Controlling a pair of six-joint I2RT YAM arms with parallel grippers.
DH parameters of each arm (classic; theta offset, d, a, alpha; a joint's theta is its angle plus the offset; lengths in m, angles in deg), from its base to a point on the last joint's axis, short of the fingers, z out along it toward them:
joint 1: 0 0.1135 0.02 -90
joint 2: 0 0 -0.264 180
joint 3: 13.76 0 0.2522 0
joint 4: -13.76 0 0.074 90
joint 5: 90 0 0 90
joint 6: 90 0.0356 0 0
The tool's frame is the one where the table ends.
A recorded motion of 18 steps. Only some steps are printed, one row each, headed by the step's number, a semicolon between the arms.
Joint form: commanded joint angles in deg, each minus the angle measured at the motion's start. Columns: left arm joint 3, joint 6, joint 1, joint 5, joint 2, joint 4; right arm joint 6, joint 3, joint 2, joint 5, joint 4, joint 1.
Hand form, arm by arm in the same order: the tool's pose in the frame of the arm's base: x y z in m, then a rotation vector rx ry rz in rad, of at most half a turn. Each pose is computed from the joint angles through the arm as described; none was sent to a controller.
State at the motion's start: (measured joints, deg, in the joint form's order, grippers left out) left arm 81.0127 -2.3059 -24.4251 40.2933 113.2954 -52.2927; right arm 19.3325 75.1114 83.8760 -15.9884 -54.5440 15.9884
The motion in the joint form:
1: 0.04 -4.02 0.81 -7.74 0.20 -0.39; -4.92 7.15 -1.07 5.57 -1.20 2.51
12: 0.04 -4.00 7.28 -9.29 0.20 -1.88; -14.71 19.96 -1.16 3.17 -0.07 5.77
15: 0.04 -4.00 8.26 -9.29 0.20 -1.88; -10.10 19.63 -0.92 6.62 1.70 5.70
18: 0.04 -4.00 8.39 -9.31 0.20 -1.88; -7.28 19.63 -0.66 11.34 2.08 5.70
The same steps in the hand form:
1: 0.3341 -0.1670 0.1712 -0.4799 -2.9124 0.8650; 0.2758 0.0991 0.3424 -0.1639 2.5876 0.4491
12: 0.3485 -0.1267 0.1705 -0.3054 -2.9605 0.8261; 0.2696 0.1161 0.4133 -0.4623 2.2902 0.4908
15: 0.3506 -0.1207 0.1705 -0.2804 -2.9672 0.8279; 0.2743 0.1153 0.4126 -0.3375 2.2954 0.4644
18: 0.3509 -0.1199 0.1705 -0.2771 -2.9683 0.8277; 0.2773 0.1134 0.4116 -0.2371 2.3025 0.3964

